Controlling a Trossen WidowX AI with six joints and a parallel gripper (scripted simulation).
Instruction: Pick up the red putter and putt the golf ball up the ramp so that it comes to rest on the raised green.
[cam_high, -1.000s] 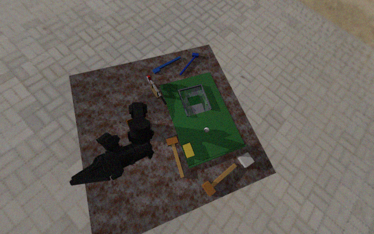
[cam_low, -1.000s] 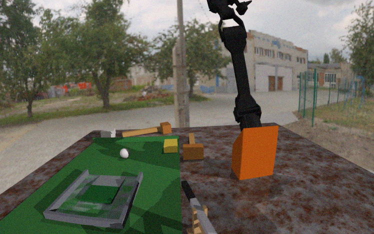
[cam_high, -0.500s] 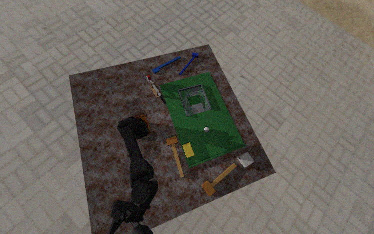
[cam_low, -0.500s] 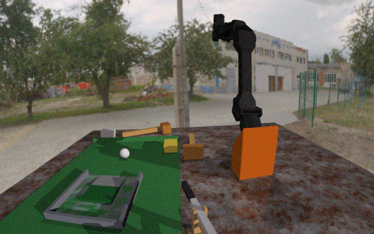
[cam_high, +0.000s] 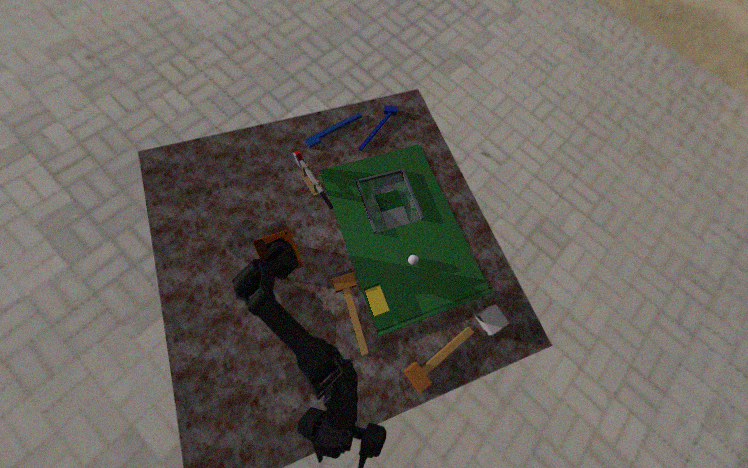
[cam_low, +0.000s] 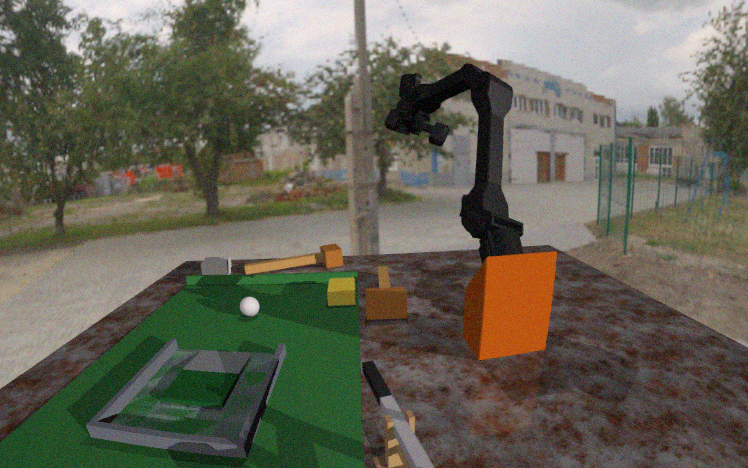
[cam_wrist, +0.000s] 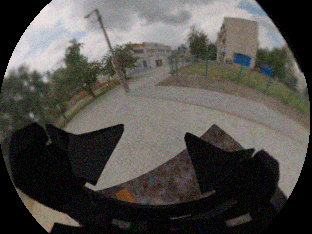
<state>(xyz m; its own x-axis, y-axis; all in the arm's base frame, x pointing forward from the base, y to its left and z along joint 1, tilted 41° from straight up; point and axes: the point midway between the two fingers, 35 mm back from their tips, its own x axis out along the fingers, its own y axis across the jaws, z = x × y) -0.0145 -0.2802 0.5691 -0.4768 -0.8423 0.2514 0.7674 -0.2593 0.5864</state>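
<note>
The yellow block lies 350 mm below my gripper tip, 310 mm to the left of it and 290 mm ahead of it. Round my gripper tip: white golf ball (490 mm ahead, 380 mm to the left, 340 mm below); then white cube (650 mm ahead, 350 mm below, 50 mm to the left); then green mat (520 mm to the left, 520 mm ahead, 370 mm below).
</note>
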